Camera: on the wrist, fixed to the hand. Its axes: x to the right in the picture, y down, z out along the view.
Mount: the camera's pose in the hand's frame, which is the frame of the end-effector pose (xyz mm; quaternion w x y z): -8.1 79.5 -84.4 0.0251 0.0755 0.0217 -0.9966
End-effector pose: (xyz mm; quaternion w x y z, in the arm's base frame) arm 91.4 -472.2 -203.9 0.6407 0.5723 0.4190 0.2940
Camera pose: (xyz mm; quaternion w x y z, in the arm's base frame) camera 22.0 -424.4 -123.9 0.2568 -0.3612 0.6170 -0.6503
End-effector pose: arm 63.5 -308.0 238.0 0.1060 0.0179 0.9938 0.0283
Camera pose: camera 55.9 -233.4 326.8 0.0079 -0.9826 0.0472 -0.1796
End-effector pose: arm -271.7 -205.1 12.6 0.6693 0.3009 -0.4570 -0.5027
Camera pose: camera -163.5 -177.3 44.8 0.4970 -0.5244 -0.2650 0.6386
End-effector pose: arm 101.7 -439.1 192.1 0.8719 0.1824 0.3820 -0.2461
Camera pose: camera 93.5 -329.5 154.4 0.2454 0.3050 -0.1917 0.9000
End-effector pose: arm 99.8 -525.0 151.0 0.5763 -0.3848 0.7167 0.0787
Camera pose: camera -15.5 -513.2 159.2 0.1064 -0.6821 -0.3470 -0.6348
